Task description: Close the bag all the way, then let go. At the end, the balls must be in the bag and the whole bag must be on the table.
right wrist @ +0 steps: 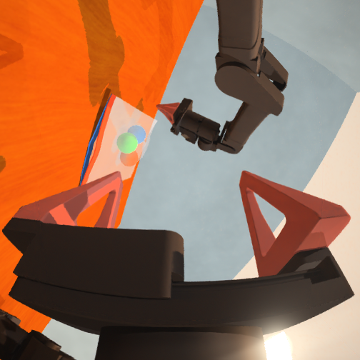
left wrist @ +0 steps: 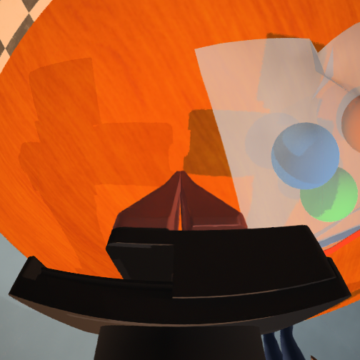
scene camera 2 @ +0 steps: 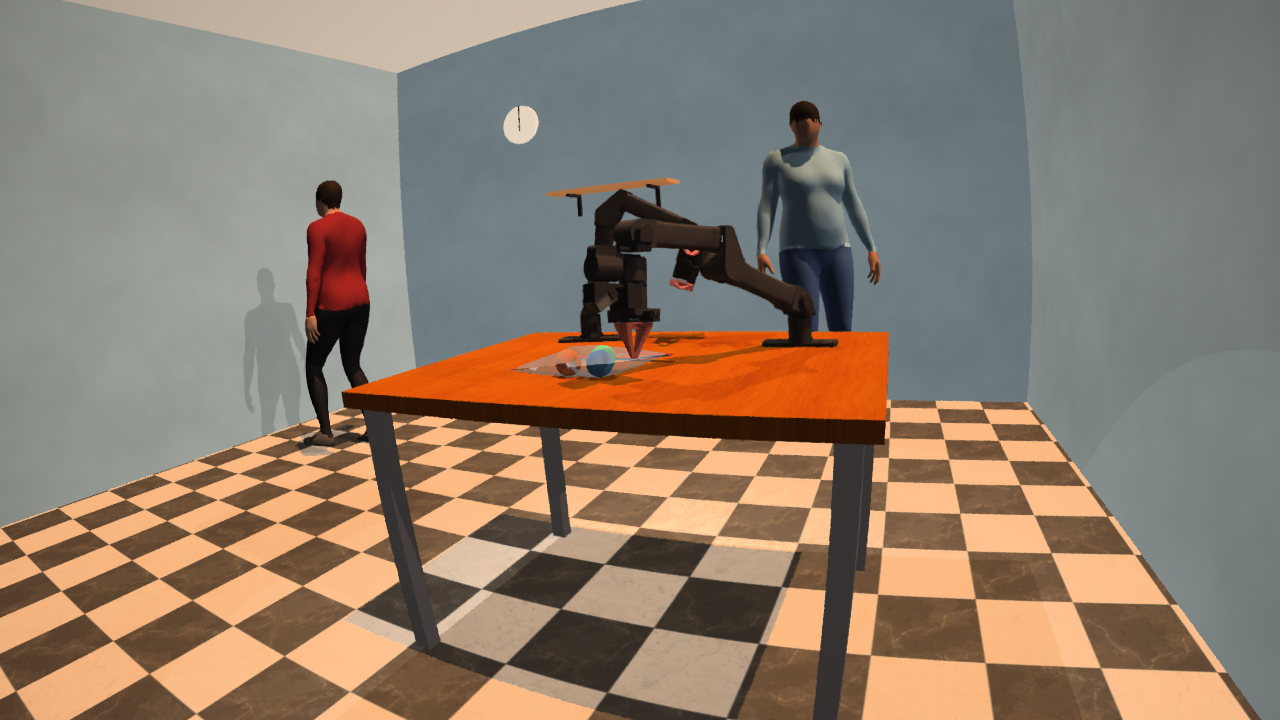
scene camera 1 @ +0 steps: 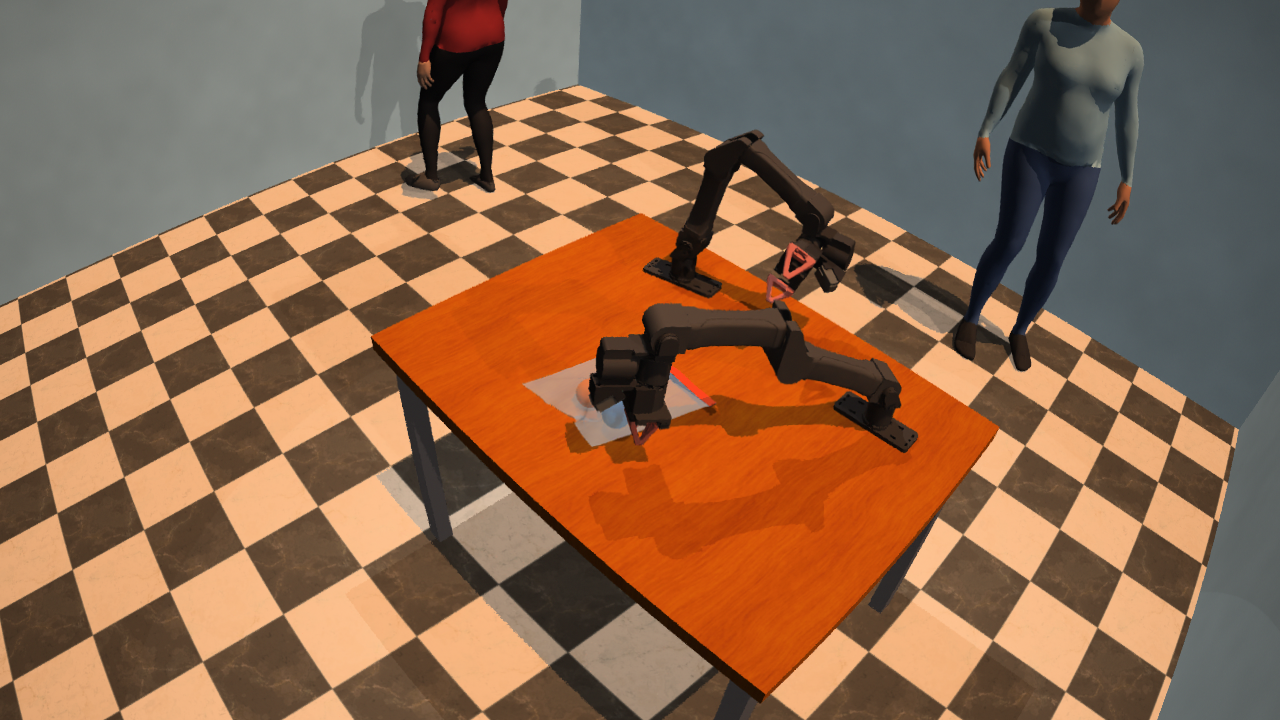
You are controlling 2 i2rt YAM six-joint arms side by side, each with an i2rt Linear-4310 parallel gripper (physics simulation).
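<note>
The clear bag [scene camera 1: 547, 386] [left wrist: 225, 75] [right wrist: 110, 162] lies on the table. Its mouth has a red strip [scene camera 1: 694, 388] [right wrist: 101, 127] and a blue strip [right wrist: 91, 143], which look slightly apart in the right wrist view. A blue ball [scene camera 2: 597, 364] [left wrist: 305, 156] [right wrist: 137, 134], a green ball [left wrist: 332, 200] [right wrist: 127, 143] and an orange ball [scene camera 1: 583, 392] [left wrist: 353, 122] [right wrist: 128, 158] are inside. My left gripper [scene camera 1: 640, 441] [scene camera 2: 634, 356] [left wrist: 180, 177] is shut and empty, pointing down beside the bag's side edge. My right gripper [scene camera 1: 787, 274] [scene camera 2: 685, 268] [right wrist: 180, 177] is open and empty, away from the bag.
The wooden table [scene camera 1: 760, 555] [scene camera 2: 760, 394] carries both arm bases. The left arm [scene camera 1: 729, 326] reaches across above the table and hides part of the bag in scene camera 1. Two people, one in red [scene camera 1: 465, 35] and one in light blue [scene camera 1: 1069, 98], stand on the floor.
</note>
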